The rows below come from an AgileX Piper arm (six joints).
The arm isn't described. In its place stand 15 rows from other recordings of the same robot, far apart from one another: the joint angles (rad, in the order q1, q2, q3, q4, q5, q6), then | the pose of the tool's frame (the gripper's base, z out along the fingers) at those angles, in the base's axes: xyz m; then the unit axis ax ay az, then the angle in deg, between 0 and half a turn.
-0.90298, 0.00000, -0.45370, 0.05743, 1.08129, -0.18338 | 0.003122 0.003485 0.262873 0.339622 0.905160 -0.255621 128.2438
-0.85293, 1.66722, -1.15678, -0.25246, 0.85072, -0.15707 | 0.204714 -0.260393 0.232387 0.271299 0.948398 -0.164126 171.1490
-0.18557, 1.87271, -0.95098, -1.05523, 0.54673, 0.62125 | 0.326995 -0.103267 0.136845 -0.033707 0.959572 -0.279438 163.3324
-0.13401, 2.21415, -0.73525, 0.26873, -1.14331, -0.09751 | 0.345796 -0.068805 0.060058 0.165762 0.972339 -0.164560 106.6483
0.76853, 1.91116, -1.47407, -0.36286, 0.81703, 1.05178 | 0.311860 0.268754 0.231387 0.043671 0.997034 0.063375 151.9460
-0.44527, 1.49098, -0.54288, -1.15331, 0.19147, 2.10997 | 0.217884 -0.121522 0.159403 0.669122 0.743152 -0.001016 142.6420
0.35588, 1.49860, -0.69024, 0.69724, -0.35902, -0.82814 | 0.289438 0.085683 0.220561 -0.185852 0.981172 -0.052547 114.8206
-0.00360, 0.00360, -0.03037, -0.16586, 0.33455, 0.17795 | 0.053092 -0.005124 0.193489 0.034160 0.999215 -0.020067 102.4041
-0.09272, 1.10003, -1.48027, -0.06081, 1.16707, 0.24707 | 0.188538 -0.022639 0.466353 0.170131 0.985418 0.002451 129.9728
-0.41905, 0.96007, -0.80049, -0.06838, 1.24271, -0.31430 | 0.129514 -0.064134 0.292451 0.045364 0.995967 -0.077404 167.7208
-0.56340, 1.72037, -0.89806, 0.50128, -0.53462, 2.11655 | 0.297837 -0.214497 0.222278 0.862642 -0.073616 0.500430 131.4382
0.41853, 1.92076, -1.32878, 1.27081, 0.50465, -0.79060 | 0.372736 0.211801 0.223118 -0.098707 0.916075 0.388670 145.4784
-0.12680, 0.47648, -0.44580, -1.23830, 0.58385, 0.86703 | 0.085862 -0.058745 0.310897 0.130654 0.903378 -0.408458 111.0562
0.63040, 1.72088, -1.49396, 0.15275, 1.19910, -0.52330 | 0.277412 0.218406 0.295718 -0.527241 0.845904 0.080390 167.2222
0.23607, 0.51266, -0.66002, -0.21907, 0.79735, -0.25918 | 0.089084 0.006876 0.327791 -0.275137 0.953069 -0.126333 122.7869
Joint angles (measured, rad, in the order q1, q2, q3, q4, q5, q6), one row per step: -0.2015, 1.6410, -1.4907, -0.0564, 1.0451, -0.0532; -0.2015, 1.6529, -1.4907, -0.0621, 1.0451, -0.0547; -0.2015, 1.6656, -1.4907, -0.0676, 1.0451, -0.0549; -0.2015, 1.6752, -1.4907, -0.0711, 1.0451, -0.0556; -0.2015, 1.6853, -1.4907, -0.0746, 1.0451, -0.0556; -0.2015, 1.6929, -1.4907, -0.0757, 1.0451, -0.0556; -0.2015, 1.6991, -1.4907, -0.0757, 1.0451, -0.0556; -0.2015, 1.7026, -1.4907, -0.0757, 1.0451, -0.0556; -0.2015, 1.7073, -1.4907, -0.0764, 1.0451, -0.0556; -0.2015, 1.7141, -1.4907, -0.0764, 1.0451, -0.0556; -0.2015, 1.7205, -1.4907, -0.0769, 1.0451, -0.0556; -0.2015, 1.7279, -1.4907, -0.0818, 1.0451, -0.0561
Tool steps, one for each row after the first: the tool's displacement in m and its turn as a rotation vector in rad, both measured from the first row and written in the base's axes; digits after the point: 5 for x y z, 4 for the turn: 0.00226, -0.00092, -0.00416, -0.0038, 0.0130, 0.0017; 0.00464, -0.00185, -0.00863, -0.0067, 0.0266, 0.0024; 0.00640, -0.00249, -0.01203, -0.0085, 0.0368, 0.0033; 0.00823, -0.00314, -0.01563, -0.0099, 0.0474, 0.0037; 0.00960, -0.00351, -0.01836, -0.0094, 0.0550, 0.0039; 0.01072, -0.00374, -0.02060, -0.0082, 0.0611, 0.0039; 0.01135, -0.00387, -0.02187, -0.0075, 0.0645, 0.0040; 0.01217, -0.00409, -0.02357, -0.0072, 0.0693, 0.0041; 0.01337, -0.00433, -0.02605, -0.0058, 0.0759, 0.0042; 0.01447, -0.00460, -0.02838, -0.0050, 0.0823, 0.0043; 0.01566, -0.00523, -0.03106, -0.0085, 0.0906, 0.0053
